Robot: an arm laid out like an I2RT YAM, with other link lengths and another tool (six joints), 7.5 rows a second.
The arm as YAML. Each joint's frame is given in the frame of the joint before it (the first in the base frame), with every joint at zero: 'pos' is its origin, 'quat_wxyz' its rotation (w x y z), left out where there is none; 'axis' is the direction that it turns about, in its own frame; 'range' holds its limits. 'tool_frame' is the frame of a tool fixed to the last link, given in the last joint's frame.
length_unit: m
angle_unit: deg
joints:
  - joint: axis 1
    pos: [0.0, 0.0, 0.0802]
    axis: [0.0, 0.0, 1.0]
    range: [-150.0, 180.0]
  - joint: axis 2
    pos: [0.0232, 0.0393, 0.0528]
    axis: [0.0, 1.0, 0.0]
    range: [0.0, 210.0]
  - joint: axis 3
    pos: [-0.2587, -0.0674, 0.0]
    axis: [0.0, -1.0, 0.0]
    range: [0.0, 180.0]
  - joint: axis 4
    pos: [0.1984, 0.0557, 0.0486]
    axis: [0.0, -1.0, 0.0]
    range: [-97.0, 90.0]
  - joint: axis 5
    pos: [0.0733, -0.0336, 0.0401]
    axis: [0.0, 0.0, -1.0]
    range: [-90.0, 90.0]
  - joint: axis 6
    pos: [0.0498, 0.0, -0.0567]
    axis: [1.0, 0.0, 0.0]
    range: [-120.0, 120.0]
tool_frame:
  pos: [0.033, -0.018, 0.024]
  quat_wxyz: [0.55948, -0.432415, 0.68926, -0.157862]
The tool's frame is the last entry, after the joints.
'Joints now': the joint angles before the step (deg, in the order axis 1, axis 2, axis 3, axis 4, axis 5, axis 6). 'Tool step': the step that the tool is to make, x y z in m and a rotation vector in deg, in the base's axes. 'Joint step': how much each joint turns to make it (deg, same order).
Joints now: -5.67 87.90 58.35 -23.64 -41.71 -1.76
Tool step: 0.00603 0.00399 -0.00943 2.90 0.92 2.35
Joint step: -0.03 2.90 0.06 1.38 -3.66 -0.38
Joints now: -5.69 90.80 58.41 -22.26 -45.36 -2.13
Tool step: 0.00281 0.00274 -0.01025 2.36 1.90 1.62
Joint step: -0.07 2.52 0.03 0.17 -2.73 -0.27
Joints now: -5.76 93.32 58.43 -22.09 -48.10 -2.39
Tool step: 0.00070 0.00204 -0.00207 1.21 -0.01 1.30
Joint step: -0.02 0.78 0.02 0.12 -1.73 -0.70
